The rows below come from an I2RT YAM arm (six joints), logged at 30 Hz.
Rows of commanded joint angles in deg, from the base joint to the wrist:
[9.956 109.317 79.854 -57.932 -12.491 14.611]
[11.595 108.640 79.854 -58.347 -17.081 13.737]
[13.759 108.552 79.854 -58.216 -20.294 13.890]
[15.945 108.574 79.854 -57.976 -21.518 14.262]
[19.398 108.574 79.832 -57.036 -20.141 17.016]
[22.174 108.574 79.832 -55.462 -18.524 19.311]
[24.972 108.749 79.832 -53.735 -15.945 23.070]
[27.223 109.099 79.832 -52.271 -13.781 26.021]
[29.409 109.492 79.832 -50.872 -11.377 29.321]
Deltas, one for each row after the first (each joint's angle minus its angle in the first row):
[1.639 -0.677 0.000 -0.415 -4.590 -0.874]
[3.803 -0.765 0.000 -0.284 -7.803 -0.721]
[5.989 -0.743 0.000 -0.044 -9.027 -0.349]
[9.442 -0.743 -0.022 0.896 -7.650 2.405]
[12.218 -0.743 -0.022 2.470 -6.033 4.700]
[15.016 -0.568 -0.022 4.197 -3.454 8.459]
[17.267 -0.218 -0.022 5.661 -1.290 11.410]
[19.453 0.175 -0.022 7.060 1.114 14.710]

